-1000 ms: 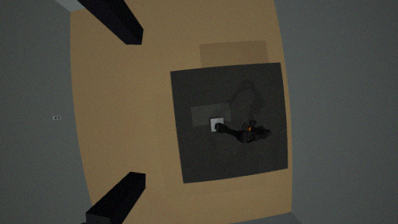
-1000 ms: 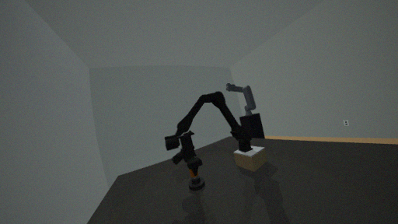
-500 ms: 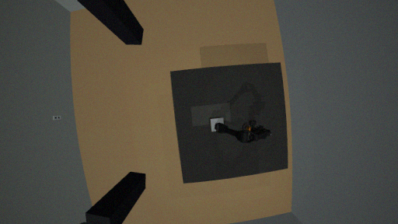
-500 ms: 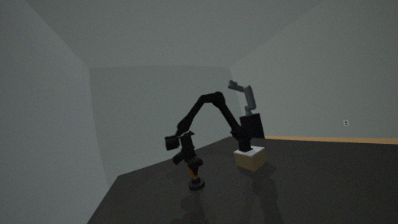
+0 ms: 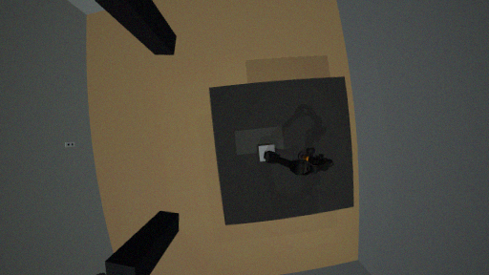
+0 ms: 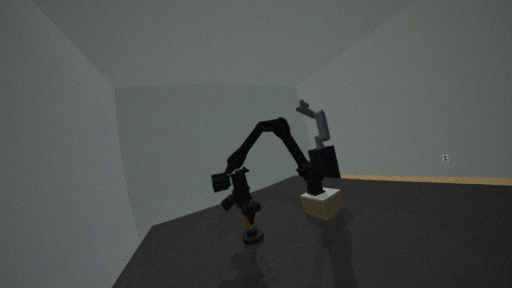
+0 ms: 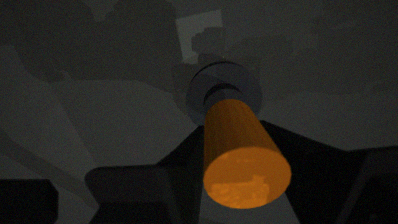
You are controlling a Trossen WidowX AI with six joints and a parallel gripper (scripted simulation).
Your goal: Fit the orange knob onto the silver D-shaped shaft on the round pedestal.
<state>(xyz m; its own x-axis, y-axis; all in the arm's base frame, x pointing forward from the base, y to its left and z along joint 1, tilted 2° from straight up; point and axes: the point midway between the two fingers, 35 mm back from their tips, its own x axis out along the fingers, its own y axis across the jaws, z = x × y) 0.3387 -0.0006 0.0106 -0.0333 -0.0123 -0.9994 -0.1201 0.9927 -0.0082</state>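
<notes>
Right now the dark round pedestal is 40 mm below my gripper tip. Round my gripper tip: orange knob: 30 mm above.
</notes>
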